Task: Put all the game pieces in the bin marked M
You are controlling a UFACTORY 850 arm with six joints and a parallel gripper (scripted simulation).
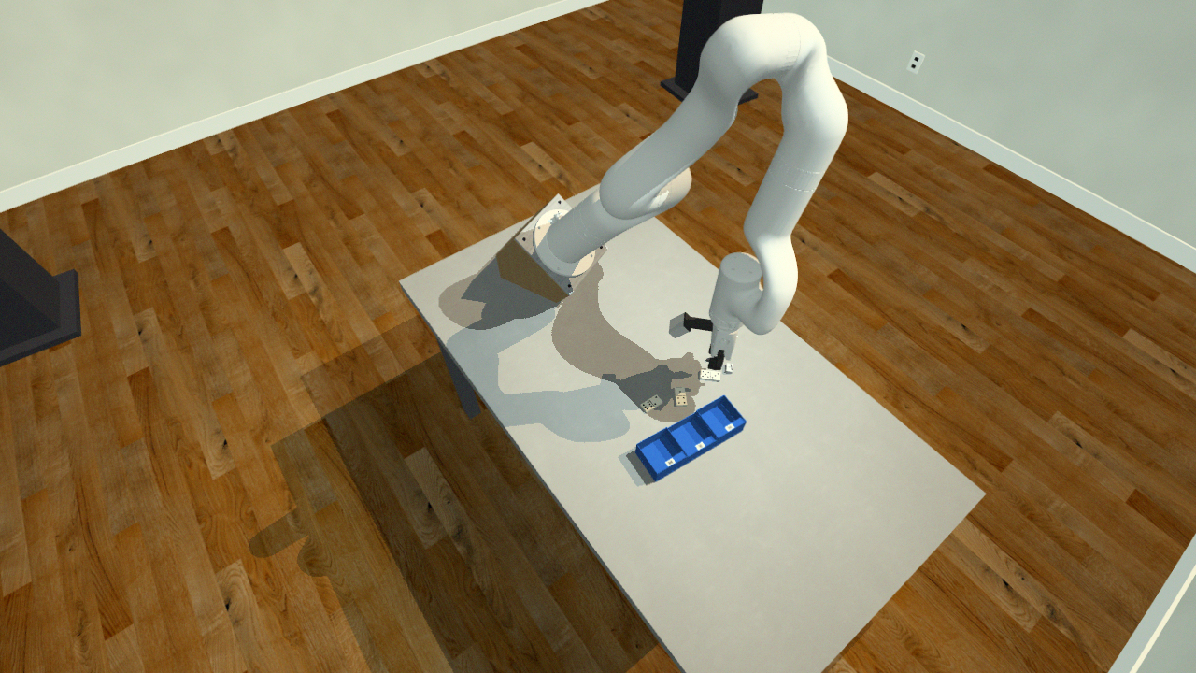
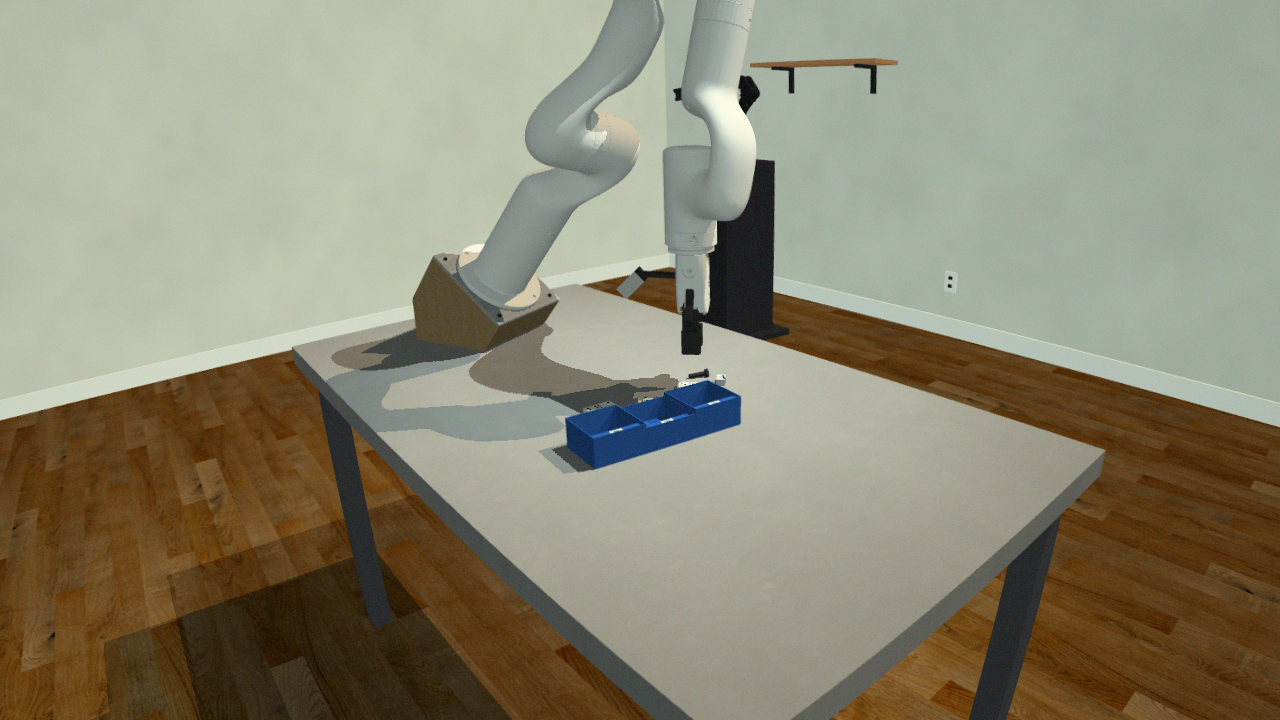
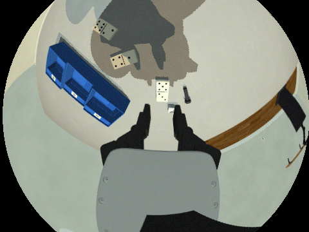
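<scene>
Now: hand 80 mm above the white domino. Round my hand: blue three-part bin (120 mm ahead, 150 mm to the right, 70 mm below); white part (10 mm ahead, 60 mm to the left, 80 mm below); black bolt (30 mm behind, 50 mm to the left, 80 mm below).
</scene>
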